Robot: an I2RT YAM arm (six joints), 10 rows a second.
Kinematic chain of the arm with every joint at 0, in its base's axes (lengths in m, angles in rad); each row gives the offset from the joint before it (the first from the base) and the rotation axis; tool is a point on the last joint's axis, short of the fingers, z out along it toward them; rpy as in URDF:
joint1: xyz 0 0 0.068 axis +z
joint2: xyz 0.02 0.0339 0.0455 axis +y
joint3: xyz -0.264 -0.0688 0 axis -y
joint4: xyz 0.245 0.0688 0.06 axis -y
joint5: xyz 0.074 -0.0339 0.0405 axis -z
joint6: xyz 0.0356 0 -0.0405 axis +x
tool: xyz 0 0 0 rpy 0 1.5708 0
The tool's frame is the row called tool.
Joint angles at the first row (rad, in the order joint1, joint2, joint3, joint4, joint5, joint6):
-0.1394, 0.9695, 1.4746, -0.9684, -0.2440, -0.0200
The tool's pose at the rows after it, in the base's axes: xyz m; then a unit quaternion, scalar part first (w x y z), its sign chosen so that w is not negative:
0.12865 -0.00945 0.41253 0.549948 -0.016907 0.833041 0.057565
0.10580 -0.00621 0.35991 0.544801 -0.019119 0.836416 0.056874
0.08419 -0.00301 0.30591 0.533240 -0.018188 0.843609 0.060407
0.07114 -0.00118 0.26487 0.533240 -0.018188 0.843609 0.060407
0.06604 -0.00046 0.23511 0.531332 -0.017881 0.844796 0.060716
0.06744 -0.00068 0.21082 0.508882 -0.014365 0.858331 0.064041
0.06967 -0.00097 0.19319 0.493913 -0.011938 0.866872 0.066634
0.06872 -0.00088 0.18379 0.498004 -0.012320 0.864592 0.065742
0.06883 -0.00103 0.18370 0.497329 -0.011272 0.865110 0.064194
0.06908 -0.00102 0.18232 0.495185 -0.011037 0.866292 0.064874
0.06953 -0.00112 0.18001 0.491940 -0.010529 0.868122 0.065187
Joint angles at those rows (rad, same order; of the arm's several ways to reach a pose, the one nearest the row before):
-0.1398, 0.7780, 1.2106, -0.8444, -0.2432, -0.0208
-0.1399, 0.5873, 0.9589, -0.7963, -0.2440, -0.0277
-0.1394, 0.3908, 0.7357, -0.7975, -0.2473, -0.0273
-0.1394, 0.2272, 0.5724, -0.7978, -0.2474, -0.0273
-0.1393, 0.1150, 0.4595, -0.8016, -0.2473, -0.0272
-0.1396, 0.0730, 0.3794, -0.8170, -0.2471, -0.0277
-0.1393, 0.0483, 0.3187, -0.8161, -0.2473, -0.0272
-0.1398, 0.0014, 0.2813, -0.8161, -0.2470, -0.0273
-0.1398, 0.0029, 0.2814, -0.8162, -0.2432, -0.0273
-0.1393, 0.0029, 0.2771, -0.8169, -0.2435, -0.0268
-0.1399, 0.0028, 0.2699, -0.8173, -0.2437, -0.0273

